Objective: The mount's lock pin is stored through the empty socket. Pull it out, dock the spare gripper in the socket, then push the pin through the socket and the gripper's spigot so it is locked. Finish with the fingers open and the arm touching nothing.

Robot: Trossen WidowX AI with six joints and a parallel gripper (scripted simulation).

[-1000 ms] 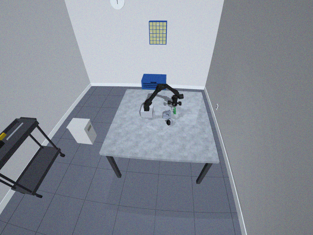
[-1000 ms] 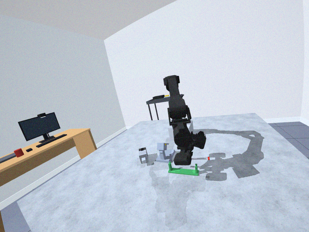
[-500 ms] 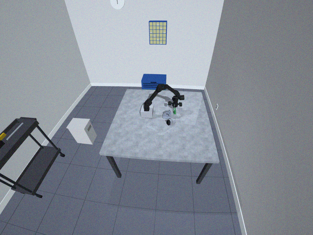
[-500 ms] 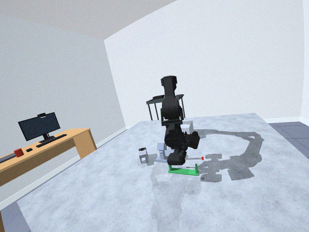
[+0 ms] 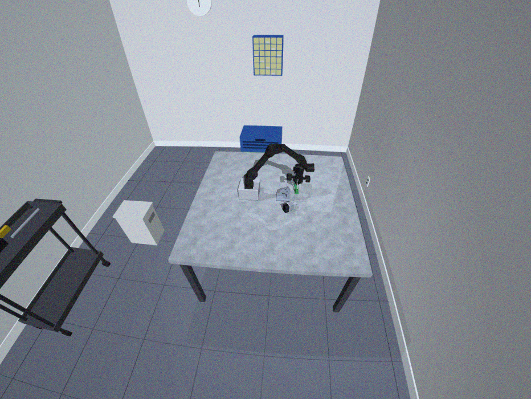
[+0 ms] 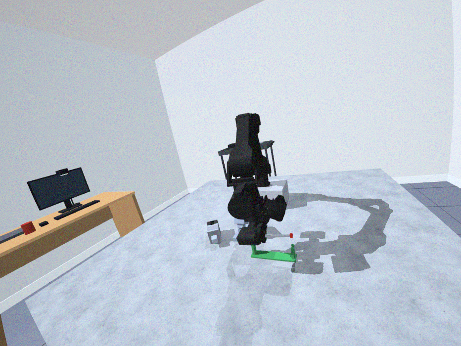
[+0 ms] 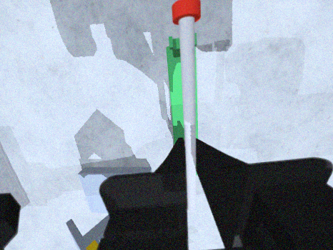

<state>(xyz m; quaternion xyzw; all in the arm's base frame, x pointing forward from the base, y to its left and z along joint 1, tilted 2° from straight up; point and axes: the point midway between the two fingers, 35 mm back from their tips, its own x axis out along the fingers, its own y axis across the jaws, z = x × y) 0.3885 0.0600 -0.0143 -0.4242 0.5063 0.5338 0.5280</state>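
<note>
Now: the green cradle 3 cm below my gripper tip and 2 cm to the left of it. Also, from my gripper tip: spare gripper 22 cm to the right, 7 cm behind, 3 cm below; then mount 10 cm behind, 9 cm to the right.
</note>
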